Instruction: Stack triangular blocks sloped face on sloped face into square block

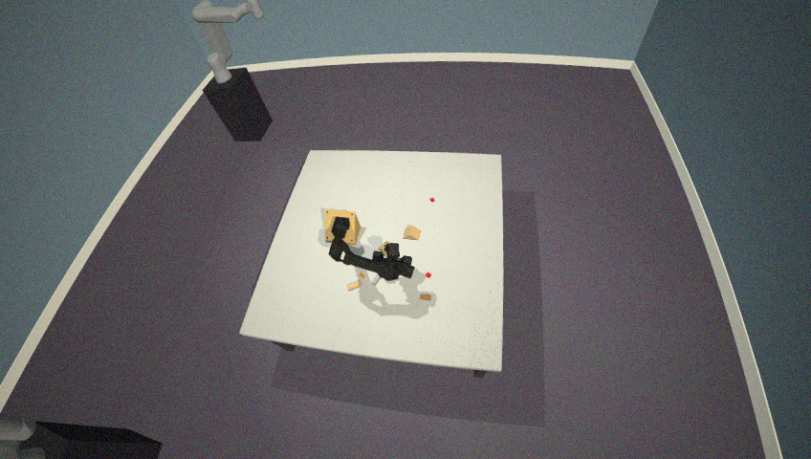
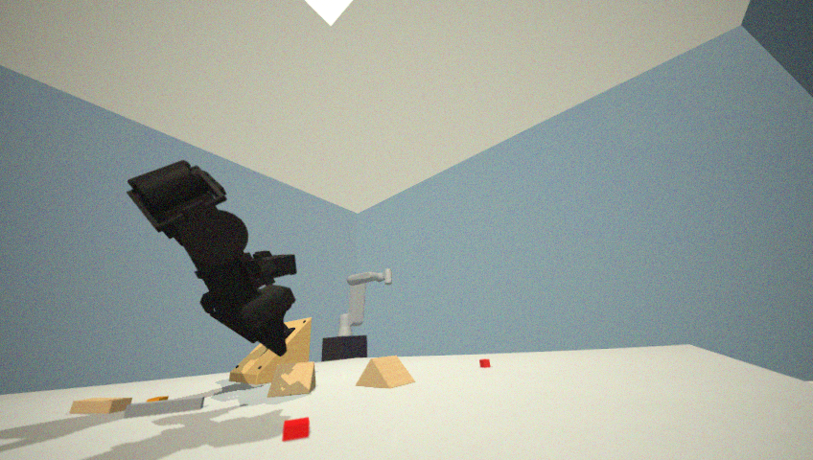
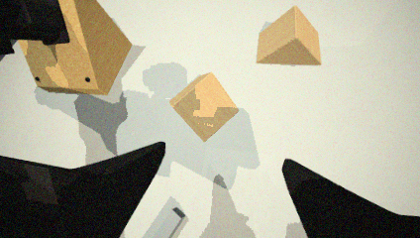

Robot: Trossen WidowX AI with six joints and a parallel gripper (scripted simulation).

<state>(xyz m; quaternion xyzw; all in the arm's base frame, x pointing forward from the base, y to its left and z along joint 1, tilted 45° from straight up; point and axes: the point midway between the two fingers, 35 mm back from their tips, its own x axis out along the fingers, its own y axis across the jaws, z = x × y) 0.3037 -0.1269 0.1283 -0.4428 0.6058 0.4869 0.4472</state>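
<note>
Now: gripper tip 60 mm short of the light wooden triangular block, 180 mm to the right of it and 50 mm above it. Also, from my gripper tip: grey bar 70 mm behind, 100 mm to the right, 70 mm below; then small orange piece 150 mm behind, 90 mm to the right, 70 mm below; then tan block 180 mm behind, 150 mm to the right, 70 mm below.
</note>
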